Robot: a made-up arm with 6 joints. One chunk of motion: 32 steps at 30 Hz.
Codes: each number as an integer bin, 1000 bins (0 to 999) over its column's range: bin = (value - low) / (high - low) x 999, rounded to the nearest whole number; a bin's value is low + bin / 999 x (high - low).
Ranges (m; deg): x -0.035..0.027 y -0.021..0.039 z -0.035..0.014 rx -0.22..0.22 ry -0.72..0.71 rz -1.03..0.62
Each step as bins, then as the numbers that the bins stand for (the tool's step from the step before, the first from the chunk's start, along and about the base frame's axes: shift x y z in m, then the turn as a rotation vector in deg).
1 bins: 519 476 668 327 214 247
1 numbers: -0.00279 0.00759 -0.00224 -0.076 -0.414 -0.622
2 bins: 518 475 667 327 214 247
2 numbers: -0.00285 0.00753 -0.00228 -0.076 -0.414 -0.622
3 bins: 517 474 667 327 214 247
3 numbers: -0.00291 0.00747 -0.00228 -0.076 -0.414 -0.622
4 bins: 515 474 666 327 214 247
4 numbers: -0.00304 0.00747 -0.00233 -0.076 -0.414 -0.622
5 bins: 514 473 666 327 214 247
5 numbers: -0.00310 0.00741 -0.00233 -0.076 -0.414 -0.622
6 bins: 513 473 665 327 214 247
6 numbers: -0.00316 0.00741 -0.00238 -0.076 -0.414 -0.622
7 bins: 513 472 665 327 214 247
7 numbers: -0.00316 0.00735 -0.00238 -0.076 -0.414 -0.622
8 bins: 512 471 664 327 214 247
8 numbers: -0.00322 0.00729 -0.00243 -0.076 -0.414 -0.622
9 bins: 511 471 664 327 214 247
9 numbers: -0.00329 0.00729 -0.00243 -0.076 -0.414 -0.622
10 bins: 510 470 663 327 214 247
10 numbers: -0.00335 0.00723 -0.00248 -0.076 -0.414 -0.622
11 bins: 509 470 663 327 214 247
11 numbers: -0.00341 0.00723 -0.00248 -0.076 -0.414 -0.622
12 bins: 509 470 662 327 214 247
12 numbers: -0.00341 0.00723 -0.00253 -0.076 -0.414 -0.622
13 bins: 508 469 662 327 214 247
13 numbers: -0.00347 0.00717 -0.00253 -0.076 -0.414 -0.622
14 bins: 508 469 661 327 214 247
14 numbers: -0.00347 0.00717 -0.00258 -0.076 -0.414 -0.622
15 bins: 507 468 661 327 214 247
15 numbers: -0.00353 0.00711 -0.00258 -0.076 -0.414 -0.622
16 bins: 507 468 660 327 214 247
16 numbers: -0.00353 0.00711 -0.00263 -0.076 -0.414 -0.622
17 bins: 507 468 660 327 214 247
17 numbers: -0.00353 0.00711 -0.00263 -0.076 -0.414 -0.622
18 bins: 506 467 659 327 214 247
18 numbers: -0.00360 0.00705 -0.00268 -0.076 -0.414 -0.622
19 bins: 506 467 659 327 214 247
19 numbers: -0.00360 0.00705 -0.00268 -0.076 -0.414 -0.622
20 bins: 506 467 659 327 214 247
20 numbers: -0.00360 0.00705 -0.00268 -0.076 -0.414 -0.622
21 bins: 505 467 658 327 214 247
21 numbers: -0.00366 0.00705 -0.00273 -0.076 -0.414 -0.622
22 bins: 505 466 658 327 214 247
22 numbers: -0.00366 0.00699 -0.00273 -0.076 -0.414 -0.622
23 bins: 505 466 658 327 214 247
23 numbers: -0.00366 0.00699 -0.00273 -0.076 -0.414 -0.622
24 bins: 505 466 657 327 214 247
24 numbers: -0.00366 0.00699 -0.00277 -0.076 -0.414 -0.622
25 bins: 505 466 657 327 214 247
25 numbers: -0.00366 0.00699 -0.00277 -0.076 -0.414 -0.622
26 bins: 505 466 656 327 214 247
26 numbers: -0.00366 0.00699 -0.00282 -0.076 -0.414 -0.622
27 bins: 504 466 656 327 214 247
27 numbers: -0.00372 0.00699 -0.00282 -0.076 -0.414 -0.622
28 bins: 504 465 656 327 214 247
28 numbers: -0.00372 0.00693 -0.00282 -0.076 -0.414 -0.622
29 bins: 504 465 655 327 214 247
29 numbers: -0.00372 0.00693 -0.00287 -0.076 -0.414 -0.622
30 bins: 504 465 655 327 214 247
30 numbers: -0.00372 0.00693 -0.00287 -0.076 -0.414 -0.622
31 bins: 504 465 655 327 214 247
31 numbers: -0.00372 0.00693 -0.00287 -0.076 -0.414 -0.622
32 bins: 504 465 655 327 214 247
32 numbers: -0.00372 0.00693 -0.00287 -0.076 -0.414 -0.622
